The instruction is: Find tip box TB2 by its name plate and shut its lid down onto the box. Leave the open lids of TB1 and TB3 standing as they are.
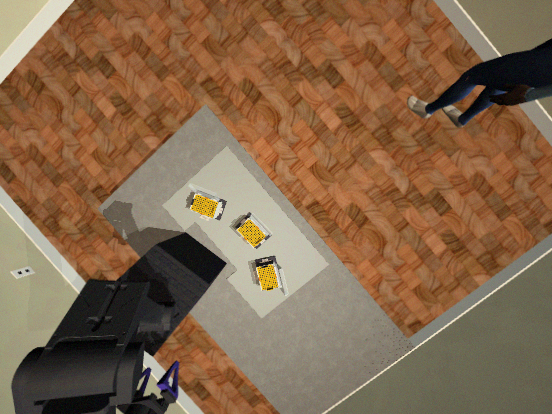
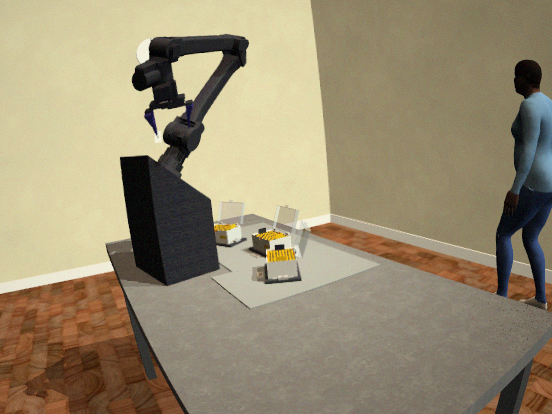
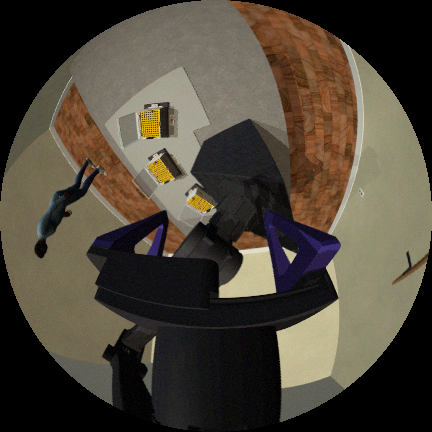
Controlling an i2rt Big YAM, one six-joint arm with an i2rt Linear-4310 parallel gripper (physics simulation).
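Where they show: gripper, fingertip midpoint: (image 1: pixel 163 364) (image 2: pixel 173 131) (image 3: pixel 215 215); arm's base, link origin: (image 2: pixel 164 174) (image 3: pixel 244 201).
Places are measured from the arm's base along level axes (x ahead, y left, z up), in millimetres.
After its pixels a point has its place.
Note:
Three white tip boxes with yellow tips stand on the pale mat, each with a clear lid standing open. The end box (image 1: pixel 268 276) {x 302, y -181, z -268 mm} (image 2: pixel 281 270) (image 3: pixel 150 124) {x 294, y -178, z -268 mm} has its lid (image 1: pixel 283 280) {x 375, y -202, z -182 mm} (image 2: pixel 303 239) {x 339, y -260, z -207 mm} (image 3: pixel 129 130) {x 365, y -197, z -231 mm} up. The middle box (image 1: pixel 252 232) {x 351, y 38, z -268 mm} (image 2: pixel 271 241) (image 3: pixel 162 170) {x 331, y 36, z -268 mm} has its lid (image 2: pixel 286 218) {x 418, y 57, z -221 mm} (image 3: pixel 146 184) {x 416, y 62, z -223 mm} up. The other end box (image 1: pixel 205 205) {x 230, y 265, z -269 mm} (image 2: pixel 228 235) (image 3: pixel 200 201) {x 215, y 251, z -268 mm} has its lid (image 2: pixel 231 212) {x 281, y 311, z -223 mm} up. The name plates are too small to read, so I cannot tell which is TB2. My gripper (image 1: pixel 162 367) {x 26, y -119, z 131 mm} (image 2: pixel 173 129) {x 26, y -119, z 131 mm} (image 3: pixel 215 215) {x 26, y -119, z 131 mm} is open and empty, high up and away from the boxes.
A black pedestal (image 1: pixel 195 257) {x 92, y 83, z -193 mm} (image 2: pixel 185 235) {x 34, y -72, z -188 mm} (image 3: pixel 245 150) {x -14, y -90, z -60 mm} under the arm stands beside the notched mat (image 1: pixel 300 255) {x 480, y -191, z -326 mm} (image 2: pixel 245 295) {x 147, y -287, z -326 mm} (image 3: pixel 180 85) {x 158, y -288, z -326 mm} on the grey table (image 1: pixel 320 345) {x 318, y -651, z -328 mm} (image 2: pixel 350 345) {x 258, y -658, z -329 mm} (image 3: pixel 210 45) {x 20, y -433, z -329 mm}. A person (image 1: pixel 505 70) (image 2: pixel 535 145) (image 3: pixel 52 215) stands on the floor beyond the table.

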